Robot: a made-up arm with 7 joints.
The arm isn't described. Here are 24 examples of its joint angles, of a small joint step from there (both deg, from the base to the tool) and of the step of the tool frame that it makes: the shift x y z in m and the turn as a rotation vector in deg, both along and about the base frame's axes.
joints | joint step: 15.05 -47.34 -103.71 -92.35 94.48 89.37 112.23 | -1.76 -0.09 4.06 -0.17 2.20 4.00 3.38
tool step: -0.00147 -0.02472 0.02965 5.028 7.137 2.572
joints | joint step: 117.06 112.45 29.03 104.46 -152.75 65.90 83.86 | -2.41 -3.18 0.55 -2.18 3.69 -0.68 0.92
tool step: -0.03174 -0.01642 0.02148 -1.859 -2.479 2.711
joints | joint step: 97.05 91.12 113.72 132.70 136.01 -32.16 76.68 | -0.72 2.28 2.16 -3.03 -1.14 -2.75 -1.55
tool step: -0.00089 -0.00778 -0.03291 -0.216 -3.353 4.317
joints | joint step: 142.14 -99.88 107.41 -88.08 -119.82 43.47 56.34 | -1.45 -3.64 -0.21 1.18 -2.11 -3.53 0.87
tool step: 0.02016 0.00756 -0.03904 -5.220 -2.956 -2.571
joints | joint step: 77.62 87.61 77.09 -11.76 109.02 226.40 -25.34 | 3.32 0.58 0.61 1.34 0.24 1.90 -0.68
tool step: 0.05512 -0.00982 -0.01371 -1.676 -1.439 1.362
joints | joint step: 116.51 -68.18 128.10 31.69 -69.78 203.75 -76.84 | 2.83 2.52 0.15 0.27 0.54 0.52 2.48
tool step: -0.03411 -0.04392 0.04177 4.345 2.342 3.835
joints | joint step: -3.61 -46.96 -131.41 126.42 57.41 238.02 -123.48 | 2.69 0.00 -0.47 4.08 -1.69 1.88 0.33
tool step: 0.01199 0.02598 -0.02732 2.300 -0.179 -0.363
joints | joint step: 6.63 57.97 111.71 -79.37 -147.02 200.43 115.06 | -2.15 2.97 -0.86 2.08 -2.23 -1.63 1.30
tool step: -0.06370 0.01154 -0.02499 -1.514 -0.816 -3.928
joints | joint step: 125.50 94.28 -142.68 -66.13 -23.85 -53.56 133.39 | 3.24 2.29 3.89 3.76 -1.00 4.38 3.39
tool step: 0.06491 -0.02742 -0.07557 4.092 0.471 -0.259
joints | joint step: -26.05 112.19 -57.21 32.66 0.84 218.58 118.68 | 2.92 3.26 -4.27 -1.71 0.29 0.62 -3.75
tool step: 0.01698 -0.06019 -0.08024 -0.271 -8.414 4.373
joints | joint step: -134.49 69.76 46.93 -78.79 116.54 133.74 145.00 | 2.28 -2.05 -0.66 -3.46 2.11 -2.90 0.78
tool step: -0.05346 0.00857 0.00589 -4.786 0.429 2.991
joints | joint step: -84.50 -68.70 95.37 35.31 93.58 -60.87 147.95 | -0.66 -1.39 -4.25 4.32 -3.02 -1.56 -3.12
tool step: 0.04514 0.01148 -0.07485 -0.512 4.245 0.620
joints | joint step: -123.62 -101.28 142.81 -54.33 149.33 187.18 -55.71 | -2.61 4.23 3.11 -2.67 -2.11 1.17 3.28
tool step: -0.02071 0.03770 0.03685 -1.931 -4.271 -2.043
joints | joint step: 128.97 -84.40 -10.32 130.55 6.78 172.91 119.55 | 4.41 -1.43 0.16 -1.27 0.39 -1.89 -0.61
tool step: -0.03558 -0.00383 -0.01792 -1.377 -1.614 4.266
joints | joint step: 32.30 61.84 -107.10 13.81 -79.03 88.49 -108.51 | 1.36 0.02 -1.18 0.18 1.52 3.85 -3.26
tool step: 0.02065 -0.01439 -0.00706 -0.497 4.505 0.997
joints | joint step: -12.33 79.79 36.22 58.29 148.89 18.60 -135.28 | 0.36 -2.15 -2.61 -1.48 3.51 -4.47 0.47
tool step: -0.01548 -0.02313 0.04304 -0.870 -0.951 4.906
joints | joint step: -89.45 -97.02 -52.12 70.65 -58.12 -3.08 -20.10 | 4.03 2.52 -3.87 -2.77 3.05 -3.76 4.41
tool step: 0.05114 -0.09000 0.09784 -9.047 7.597 5.744
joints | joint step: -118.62 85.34 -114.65 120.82 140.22 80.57 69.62 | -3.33 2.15 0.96 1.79 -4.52 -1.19 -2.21
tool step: 0.02756 0.00011 -0.00703 4.576 2.802 -0.214
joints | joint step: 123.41 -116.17 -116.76 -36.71 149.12 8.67 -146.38 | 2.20 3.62 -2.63 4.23 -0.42 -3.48 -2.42
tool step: -0.02755 0.06905 0.05758 4.954 0.155 3.722
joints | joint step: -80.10 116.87 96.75 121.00 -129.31 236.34 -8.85 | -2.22 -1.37 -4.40 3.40 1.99 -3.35 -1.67
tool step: 0.01643 -0.01418 0.06302 4.140 -6.862 0.651
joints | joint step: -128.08 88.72 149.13 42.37 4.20 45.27 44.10 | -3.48 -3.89 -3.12 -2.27 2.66 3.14 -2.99
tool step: 0.07046 -0.04101 0.12372 5.032 -6.577 0.265
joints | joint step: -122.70 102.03 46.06 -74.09 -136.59 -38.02 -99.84 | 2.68 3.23 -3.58 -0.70 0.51 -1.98 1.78
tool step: -0.02893 -0.07544 -0.04104 -5.627 0.301 6.051
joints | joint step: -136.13 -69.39 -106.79 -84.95 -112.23 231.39 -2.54 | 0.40 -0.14 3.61 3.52 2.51 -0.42 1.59
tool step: 0.00368 -0.02808 0.04045 -4.041 -4.137 -2.196
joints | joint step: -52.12 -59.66 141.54 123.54 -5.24 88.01 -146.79 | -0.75 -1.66 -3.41 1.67 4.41 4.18 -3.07
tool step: 0.03517 -0.01065 -0.05682 1.552 5.144 -3.303
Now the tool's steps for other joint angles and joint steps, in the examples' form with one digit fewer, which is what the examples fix.
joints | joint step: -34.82 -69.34 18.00 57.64 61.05 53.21 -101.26 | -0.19 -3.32 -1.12 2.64 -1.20 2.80 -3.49
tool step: -0.0429 0.0059 -0.0811 -2.94 4.52 0.68
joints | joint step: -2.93 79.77 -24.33 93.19 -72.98 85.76 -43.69 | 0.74 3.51 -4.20 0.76 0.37 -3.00 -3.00
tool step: -0.0393 -0.0635 -0.0447 6.46 -0.82 -1.88
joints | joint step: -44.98 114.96 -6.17 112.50 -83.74 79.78 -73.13 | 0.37 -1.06 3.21 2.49 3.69 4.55 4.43
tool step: 0.0405 -0.0016 0.0032 -4.20 6.36 7.13
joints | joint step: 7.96 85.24 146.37 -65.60 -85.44 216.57 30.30 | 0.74 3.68 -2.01 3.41 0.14 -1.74 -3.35
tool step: -0.0458 -0.0285 -0.0541 0.08 -4.99 1.14
